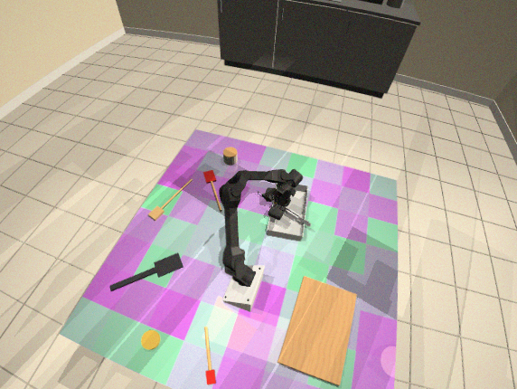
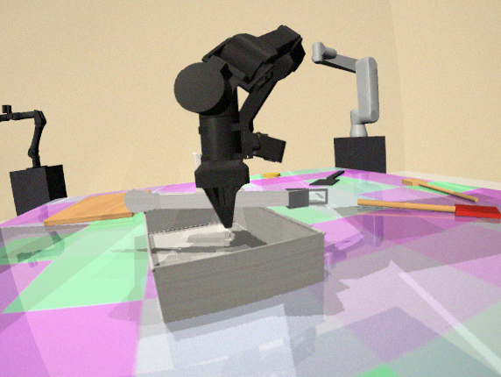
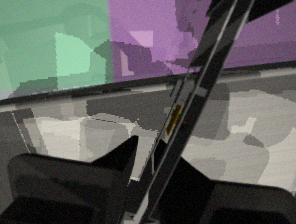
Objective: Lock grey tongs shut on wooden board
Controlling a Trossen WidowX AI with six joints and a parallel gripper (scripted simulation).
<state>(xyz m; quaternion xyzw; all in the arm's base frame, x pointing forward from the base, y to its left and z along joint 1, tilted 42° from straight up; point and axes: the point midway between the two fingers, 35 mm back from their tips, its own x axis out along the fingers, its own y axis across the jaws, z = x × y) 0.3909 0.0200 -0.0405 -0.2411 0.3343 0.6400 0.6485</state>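
The grey roasting tin is 3 cm to the right of my gripper tip and 3 cm ahead of it. The rest, counted from my gripper tip: wooden board 44 cm behind, 32 cm to the right, 2 cm below; then red spatula 39 cm to the left, 3 cm ahead, 2 cm below; then small jar 39 cm to the left, 24 cm ahead, 1 cm above.
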